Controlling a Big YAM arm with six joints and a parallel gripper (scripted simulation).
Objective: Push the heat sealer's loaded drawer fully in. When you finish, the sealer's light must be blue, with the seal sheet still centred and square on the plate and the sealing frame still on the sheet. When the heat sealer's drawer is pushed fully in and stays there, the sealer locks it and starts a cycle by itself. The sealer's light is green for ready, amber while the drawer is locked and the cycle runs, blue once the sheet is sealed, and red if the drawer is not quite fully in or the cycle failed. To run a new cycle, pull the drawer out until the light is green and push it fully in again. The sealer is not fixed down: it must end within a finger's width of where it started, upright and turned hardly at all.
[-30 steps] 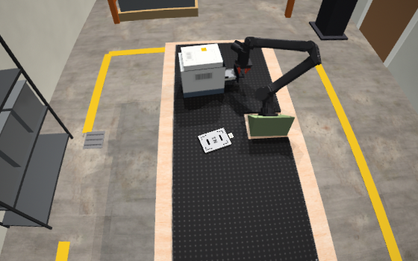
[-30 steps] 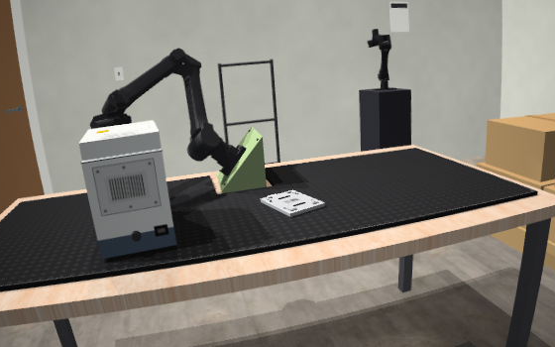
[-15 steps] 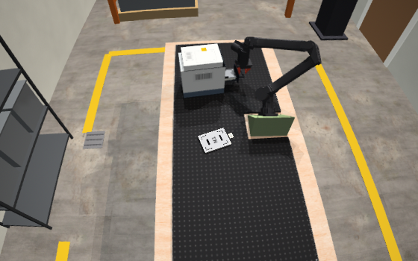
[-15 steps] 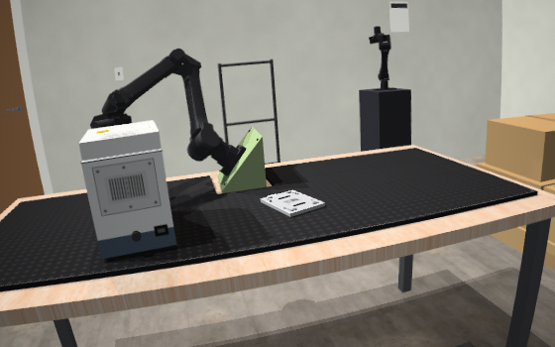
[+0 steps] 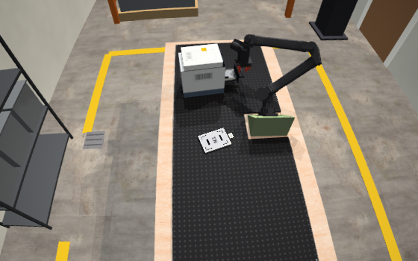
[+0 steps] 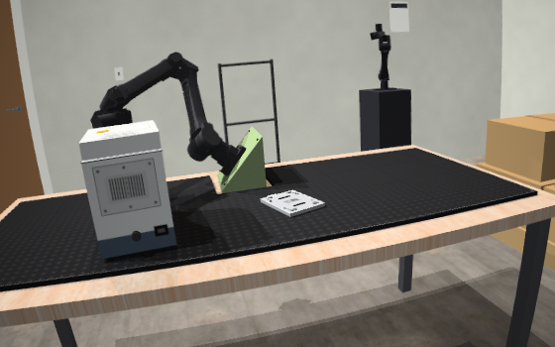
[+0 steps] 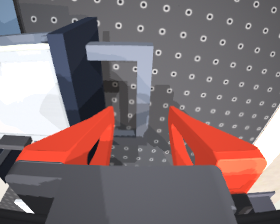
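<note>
The dark sealer drawer is 11 cm ahead of my hand and 3 cm below it. From my hand the other things lie so: white tag: 15 cm ahead, 43 cm to the left, 11 cm below.
</note>
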